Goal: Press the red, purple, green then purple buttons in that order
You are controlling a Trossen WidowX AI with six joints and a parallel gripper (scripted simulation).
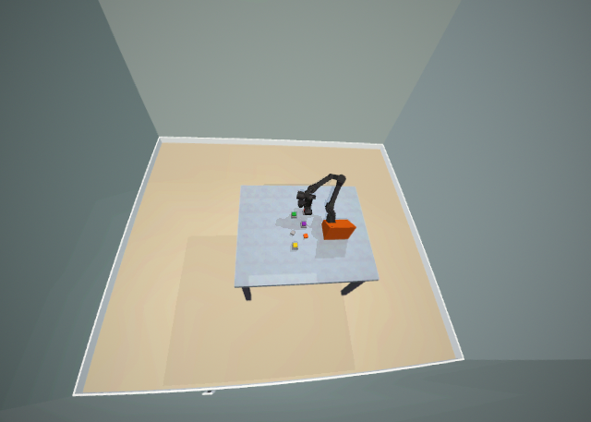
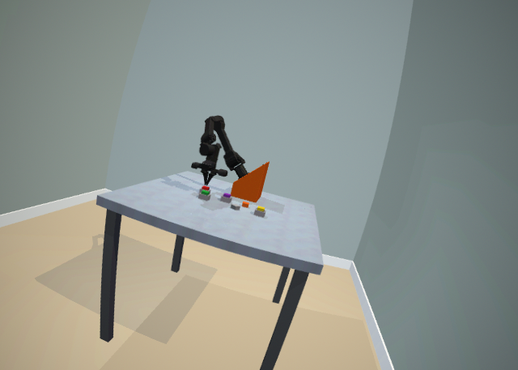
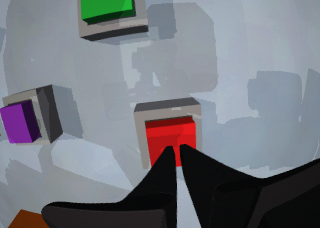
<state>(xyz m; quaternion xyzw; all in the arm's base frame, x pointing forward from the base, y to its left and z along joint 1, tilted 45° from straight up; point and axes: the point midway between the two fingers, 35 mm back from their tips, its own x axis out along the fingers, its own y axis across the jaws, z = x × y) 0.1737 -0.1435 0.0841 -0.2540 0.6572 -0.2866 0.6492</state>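
Now: the red button 1 cm below my gripper tip. The rest, counted from my gripper tip: small orange block 3 cm ahead, 23 cm to the left, 4 cm below; then green button 10 cm ahead, 3 cm to the left, 1 cm below; then purple button 3 cm ahead, 13 cm to the left, 1 cm below.
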